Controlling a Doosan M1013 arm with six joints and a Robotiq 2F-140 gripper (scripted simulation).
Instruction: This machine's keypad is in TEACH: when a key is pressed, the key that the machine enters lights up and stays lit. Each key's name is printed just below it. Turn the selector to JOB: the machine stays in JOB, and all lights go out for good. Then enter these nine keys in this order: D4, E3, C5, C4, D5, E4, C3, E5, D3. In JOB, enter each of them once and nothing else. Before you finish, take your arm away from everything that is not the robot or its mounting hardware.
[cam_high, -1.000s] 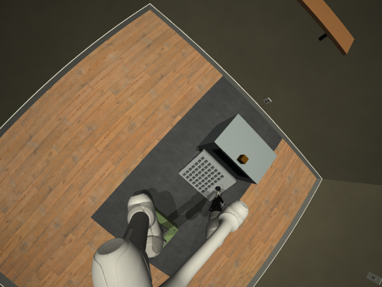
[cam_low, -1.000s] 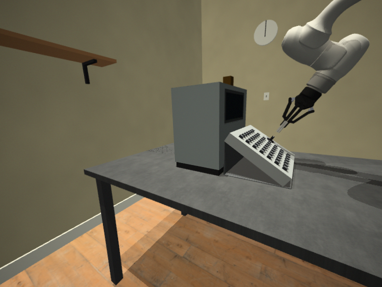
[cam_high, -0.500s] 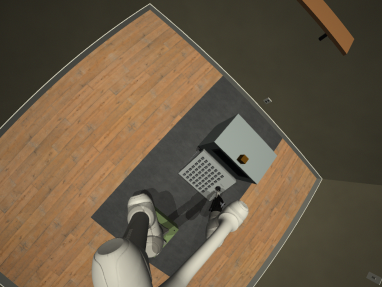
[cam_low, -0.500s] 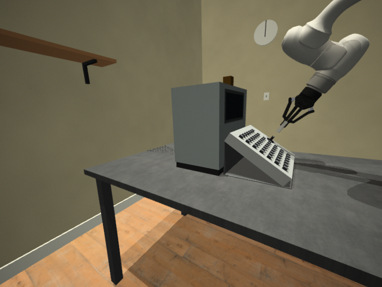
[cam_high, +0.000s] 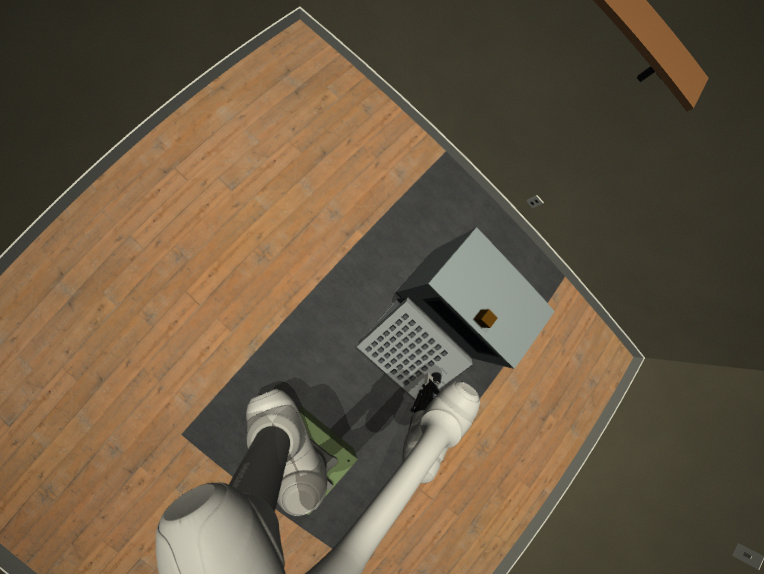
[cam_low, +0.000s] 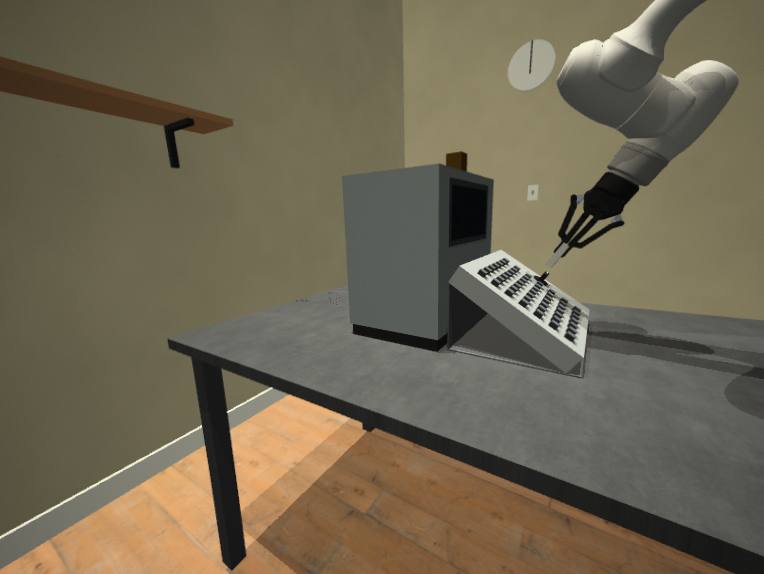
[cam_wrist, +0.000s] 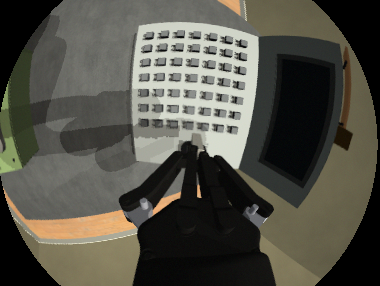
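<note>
The key E4 lies 1 cm ahead of my hand, 12 cm to the left of it and 9 cm below it. From my hand the other things lie so: keypad (6 cm ahead, 7 cm to the left, 11 cm below); black selector knob (3 cm ahead, 5 cm to the right, 6 cm below).
</note>
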